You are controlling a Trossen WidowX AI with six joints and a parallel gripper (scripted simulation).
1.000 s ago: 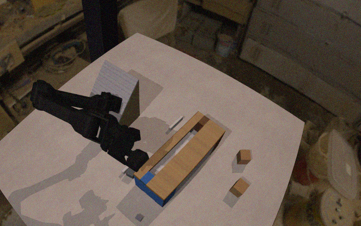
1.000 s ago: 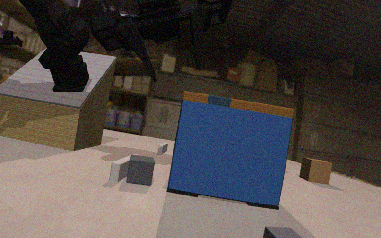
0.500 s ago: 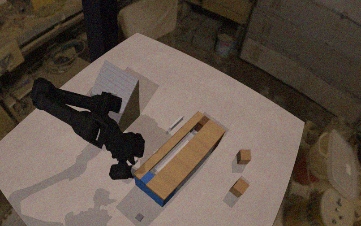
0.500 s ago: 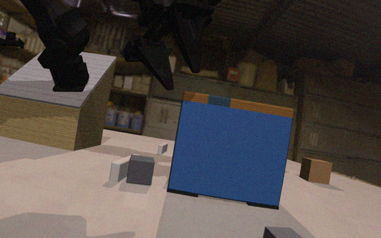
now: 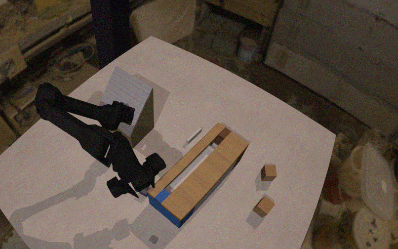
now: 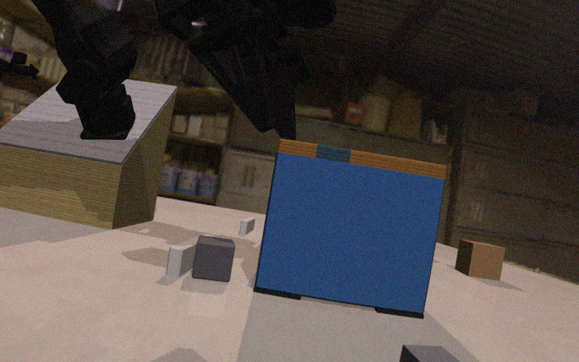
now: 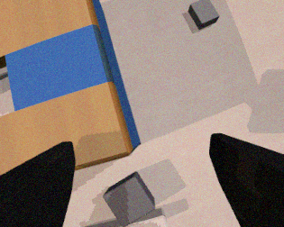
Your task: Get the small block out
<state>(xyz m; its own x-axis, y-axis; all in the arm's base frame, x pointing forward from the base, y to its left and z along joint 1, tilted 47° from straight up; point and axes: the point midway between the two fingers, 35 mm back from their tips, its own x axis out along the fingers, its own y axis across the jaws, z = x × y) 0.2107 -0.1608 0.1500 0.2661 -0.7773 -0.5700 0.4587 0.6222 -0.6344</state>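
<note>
Now: gripper tip 40 mm past the grey block, 40 mm to the right of it and 110 mm above it. Round my gripper tip: box (80 mm ahead, 190 mm to the left, 70 mm below).
</note>
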